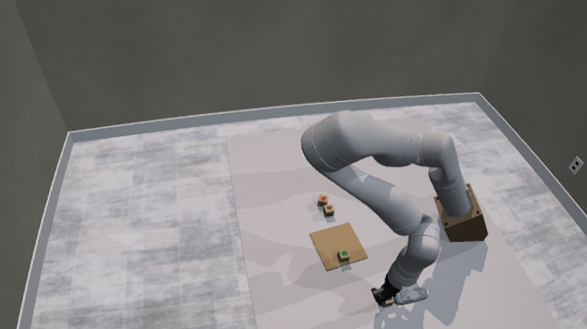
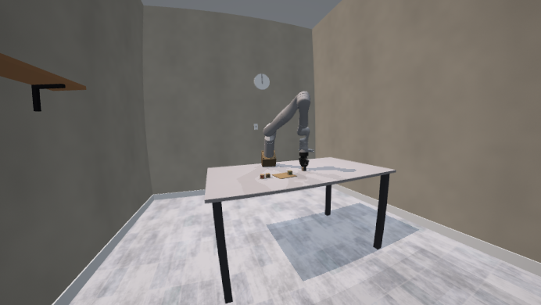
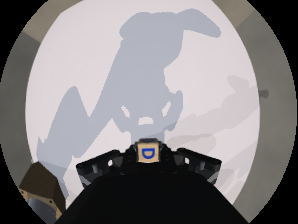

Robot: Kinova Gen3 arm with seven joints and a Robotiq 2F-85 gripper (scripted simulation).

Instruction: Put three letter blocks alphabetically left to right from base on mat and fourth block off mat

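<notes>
Now: hand 80 mm short of the tan mat, 220 mm to the left of it and 20 mm above it. The rest, counted from my hand: block (80 mm ahead, 340 mm to the right).
</notes>
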